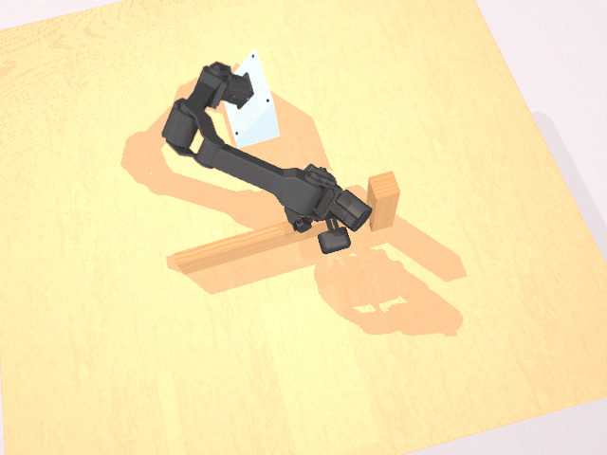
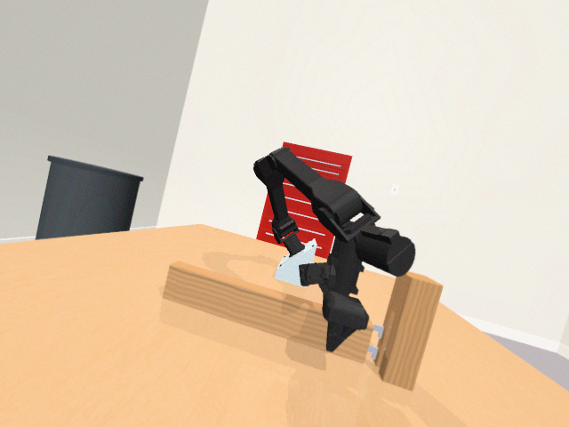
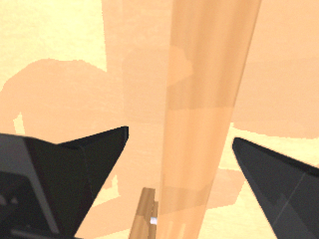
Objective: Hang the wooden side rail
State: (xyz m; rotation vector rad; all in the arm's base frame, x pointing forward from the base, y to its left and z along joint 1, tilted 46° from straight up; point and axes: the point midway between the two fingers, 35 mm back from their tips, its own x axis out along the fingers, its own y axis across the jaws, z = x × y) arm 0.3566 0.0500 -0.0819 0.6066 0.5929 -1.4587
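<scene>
My gripper tip is 12 cm to the right of the headboard post, 6 cm below it and 1 cm short of it.
</scene>
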